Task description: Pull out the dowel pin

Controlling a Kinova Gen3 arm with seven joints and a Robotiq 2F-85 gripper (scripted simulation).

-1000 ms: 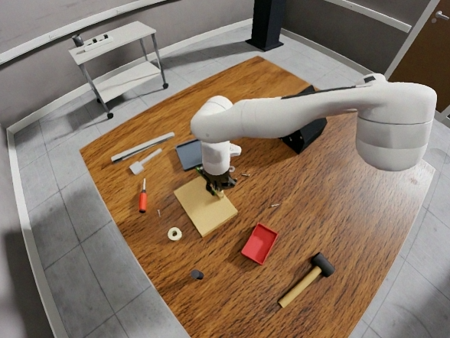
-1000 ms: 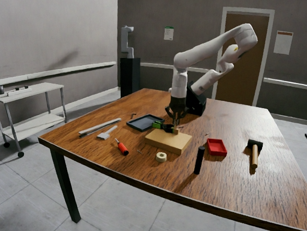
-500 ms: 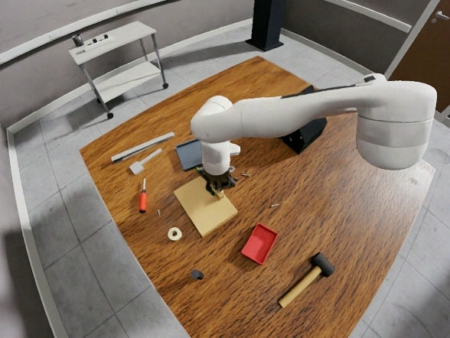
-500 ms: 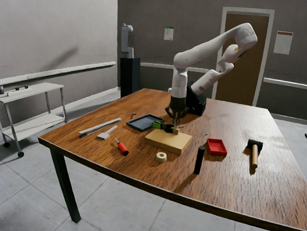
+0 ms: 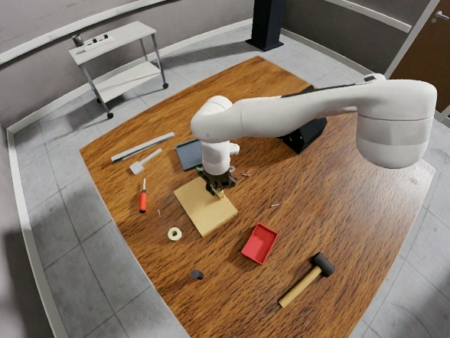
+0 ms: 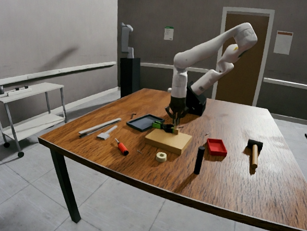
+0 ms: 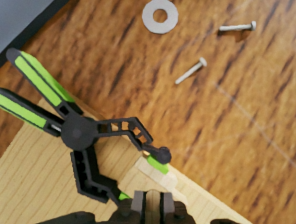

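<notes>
The pale dowel pin lies 20 mm below my hand. From my hand the other things lie so: wooden block 50 mm below; bench board 70 mm below, 50 mm ahead, 10 mm to the right; red bin 230 mm to the left, 90 mm below.
</notes>
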